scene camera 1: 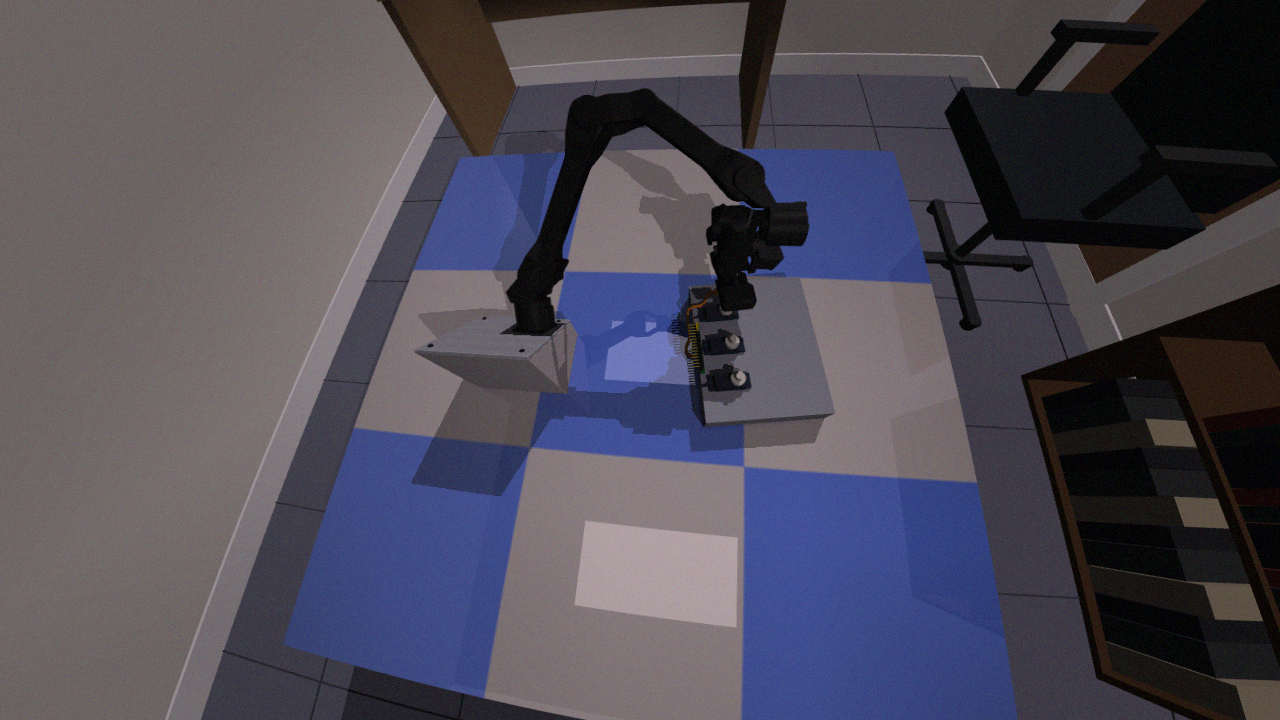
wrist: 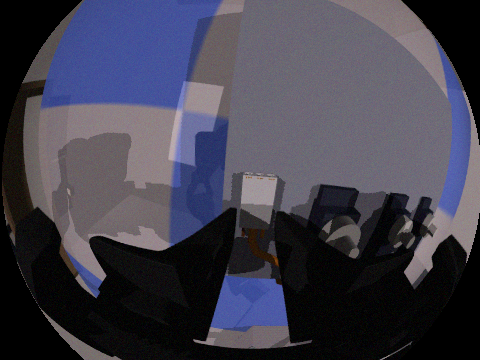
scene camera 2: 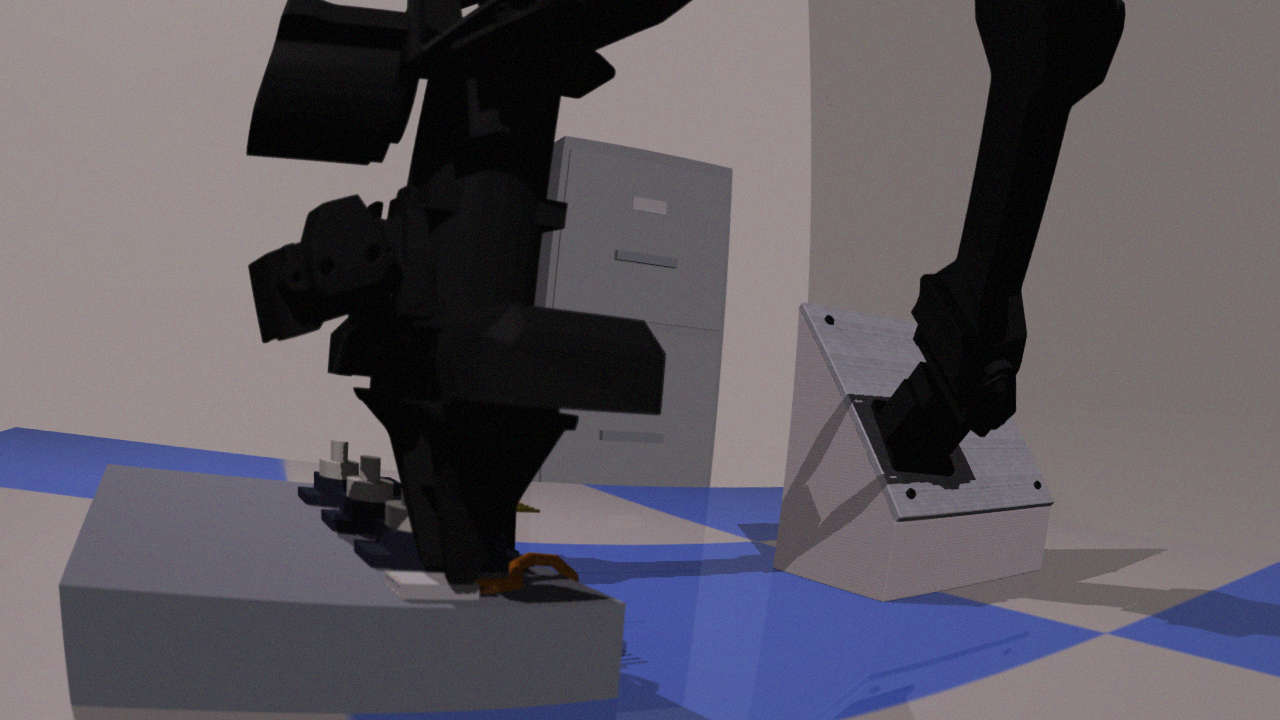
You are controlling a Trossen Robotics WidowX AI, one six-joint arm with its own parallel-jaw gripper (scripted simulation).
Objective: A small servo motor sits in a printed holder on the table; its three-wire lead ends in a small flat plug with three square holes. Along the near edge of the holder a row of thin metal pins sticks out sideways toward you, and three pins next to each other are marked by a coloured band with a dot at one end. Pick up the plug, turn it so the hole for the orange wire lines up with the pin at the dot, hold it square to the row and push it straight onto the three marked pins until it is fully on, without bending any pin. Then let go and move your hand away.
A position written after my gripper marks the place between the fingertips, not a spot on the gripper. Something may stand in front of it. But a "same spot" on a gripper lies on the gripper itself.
my gripper: scene camera 1; wrist; scene camera 2 446,574
same spot on my gripper: (scene camera 1: pixel 723 280) = (wrist: pixel 312 339)
